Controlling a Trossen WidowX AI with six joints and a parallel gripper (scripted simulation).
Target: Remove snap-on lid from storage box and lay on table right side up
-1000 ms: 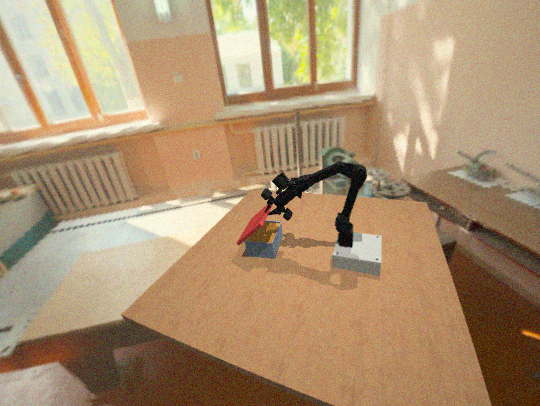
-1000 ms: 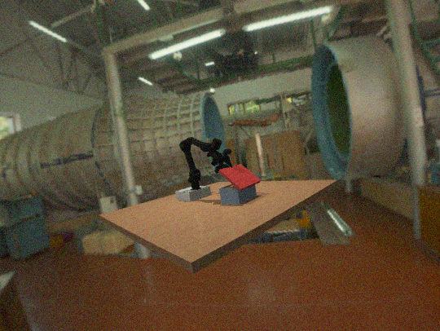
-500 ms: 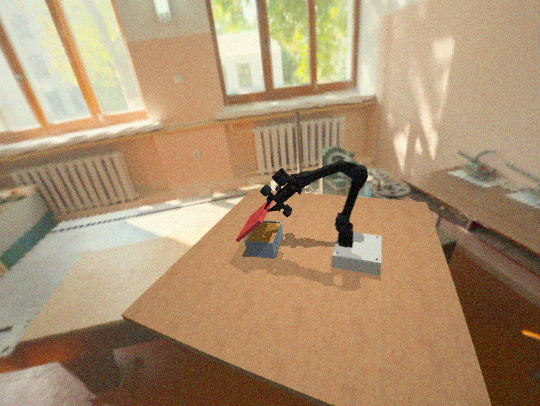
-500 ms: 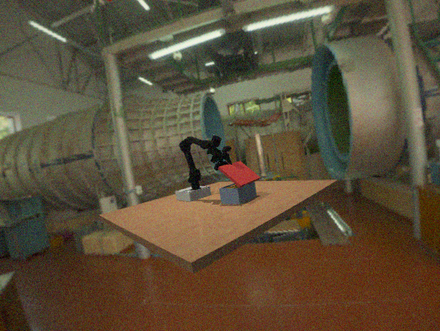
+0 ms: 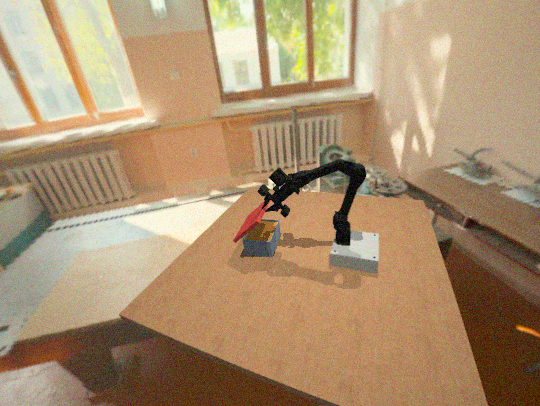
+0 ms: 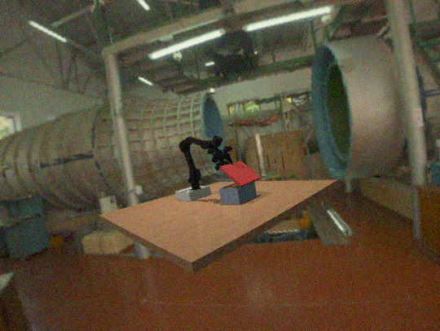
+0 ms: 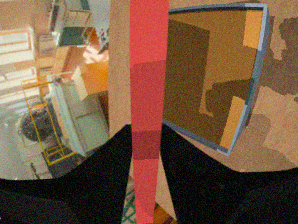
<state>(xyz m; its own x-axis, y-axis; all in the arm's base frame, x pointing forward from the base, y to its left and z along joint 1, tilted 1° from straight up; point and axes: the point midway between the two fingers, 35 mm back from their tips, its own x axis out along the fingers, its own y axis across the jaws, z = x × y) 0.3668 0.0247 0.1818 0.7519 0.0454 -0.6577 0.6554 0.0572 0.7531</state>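
My gripper tip is now 60 mm short of the red lid, 10 mm to the right of it and 50 mm above it. From my gripper tip the other things lie so: storage box 30 mm ahead, 10 mm to the right, 180 mm below.
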